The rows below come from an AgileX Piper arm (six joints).
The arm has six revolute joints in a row. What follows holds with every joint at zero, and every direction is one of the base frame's. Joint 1 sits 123 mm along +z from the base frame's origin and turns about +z. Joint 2 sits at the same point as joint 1 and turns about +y. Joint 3 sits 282.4 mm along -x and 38.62 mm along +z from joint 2 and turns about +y. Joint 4 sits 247.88 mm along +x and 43.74 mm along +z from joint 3 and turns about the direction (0.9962, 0, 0.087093). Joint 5 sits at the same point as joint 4 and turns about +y. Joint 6 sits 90.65 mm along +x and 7.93 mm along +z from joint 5 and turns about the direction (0.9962, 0, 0.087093). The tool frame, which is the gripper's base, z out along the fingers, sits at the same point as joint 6; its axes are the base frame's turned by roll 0, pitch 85 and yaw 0 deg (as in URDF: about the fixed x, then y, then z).
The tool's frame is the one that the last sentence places.
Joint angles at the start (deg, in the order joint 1, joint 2, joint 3, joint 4, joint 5, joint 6): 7.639 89.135 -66.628 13.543 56.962 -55.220
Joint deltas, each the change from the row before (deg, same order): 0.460 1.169 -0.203 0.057 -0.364 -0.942; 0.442 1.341 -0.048 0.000 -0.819 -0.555; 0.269 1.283 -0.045 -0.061 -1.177 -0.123; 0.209 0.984 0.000 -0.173 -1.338 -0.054; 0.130 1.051 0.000 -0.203 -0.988 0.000; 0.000 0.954 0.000 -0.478 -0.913 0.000; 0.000 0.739 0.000 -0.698 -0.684 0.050; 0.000 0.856 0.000 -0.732 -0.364 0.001; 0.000 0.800 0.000 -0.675 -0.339 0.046
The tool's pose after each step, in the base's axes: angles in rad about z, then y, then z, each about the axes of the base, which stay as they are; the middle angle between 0 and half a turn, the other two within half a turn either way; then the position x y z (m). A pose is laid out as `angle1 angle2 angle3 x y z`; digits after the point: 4 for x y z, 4 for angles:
-0.2375 2.8055 0.7790 0.3034 0.0612 0.2607
-0.2339 2.8131 0.7960 0.3074 0.0641 0.2539
-0.2397 2.8160 0.7932 0.3119 0.0659 0.2475
-0.2629 2.8143 0.7718 0.3158 0.0672 0.2424
-0.2724 2.8183 0.7628 0.3193 0.0680 0.2368
-0.2943 2.8243 0.7420 0.3226 0.0678 0.2316
-0.3244 2.8319 0.7152 0.3251 0.0672 0.2274
-0.3438 2.8457 0.7009 0.3272 0.0665 0.2224
-0.3619 2.8583 0.6870 0.3291 0.0660 0.2177

